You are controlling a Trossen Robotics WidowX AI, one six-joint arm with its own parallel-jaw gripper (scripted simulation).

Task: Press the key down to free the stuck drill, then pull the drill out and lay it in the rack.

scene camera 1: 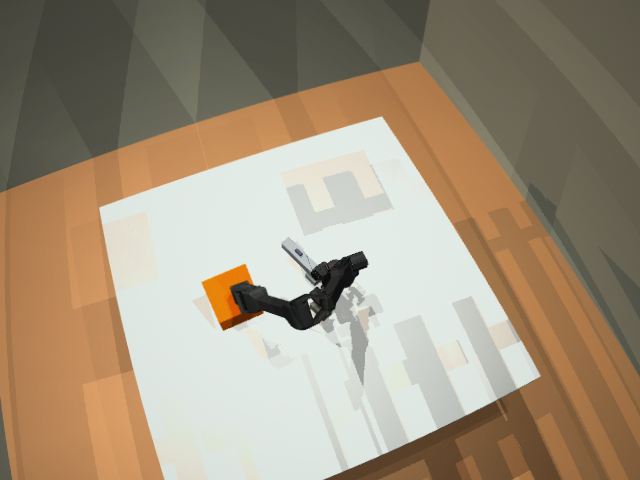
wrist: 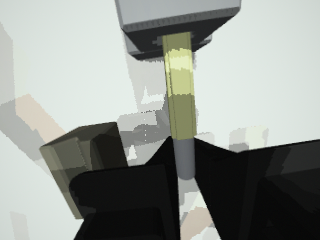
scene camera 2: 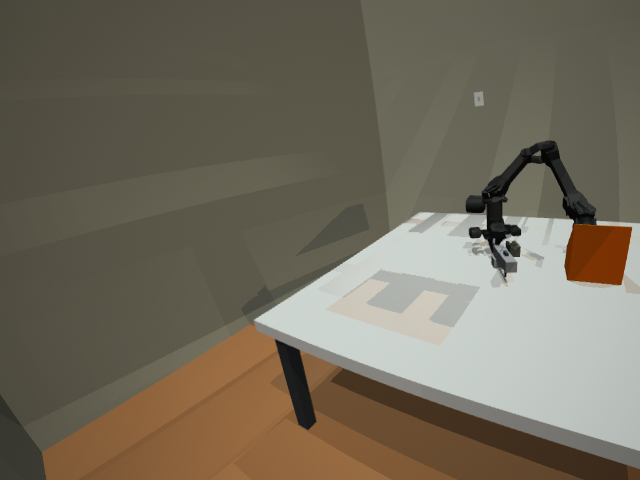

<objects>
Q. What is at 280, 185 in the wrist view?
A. The gripper.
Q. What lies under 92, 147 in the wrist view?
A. A rack.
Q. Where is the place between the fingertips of the gripper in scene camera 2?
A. At 493, 252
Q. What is the gripper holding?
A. A drill.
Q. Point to a drill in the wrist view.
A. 177, 50
</objects>
